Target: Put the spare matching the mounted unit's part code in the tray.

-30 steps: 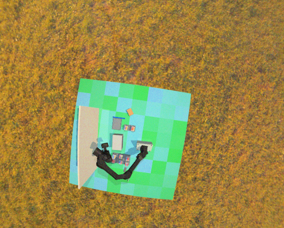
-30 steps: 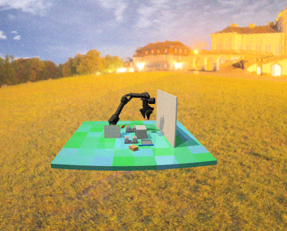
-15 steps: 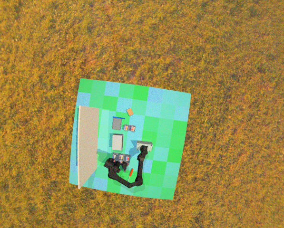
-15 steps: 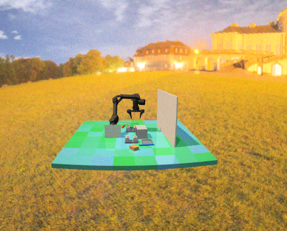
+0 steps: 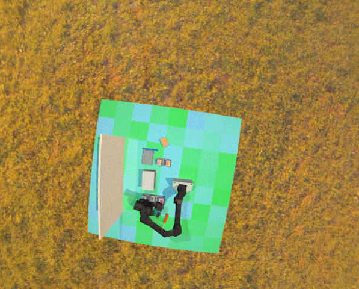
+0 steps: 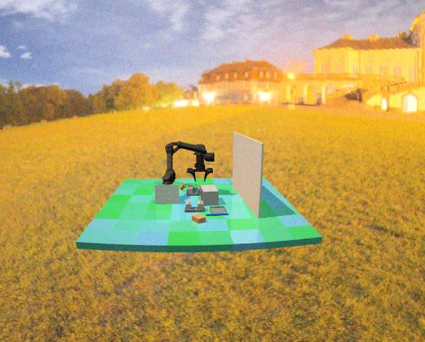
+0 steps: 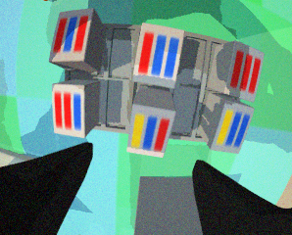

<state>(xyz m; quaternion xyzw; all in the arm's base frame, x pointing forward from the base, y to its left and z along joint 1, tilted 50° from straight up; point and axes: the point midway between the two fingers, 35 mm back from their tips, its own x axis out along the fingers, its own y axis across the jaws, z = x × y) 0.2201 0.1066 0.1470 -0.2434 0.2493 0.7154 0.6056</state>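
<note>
Now: gripper tip 50 mm above the spare. The rest, counted from my gripper tip: grey rack 40 mm to the left, 90 mm below; then beige wall panel 320 mm ahead, 120 mm to the right, 130 mm above; then mounted unit 70 mm ahead, 150 mm to the right, 50 mm below.
</note>
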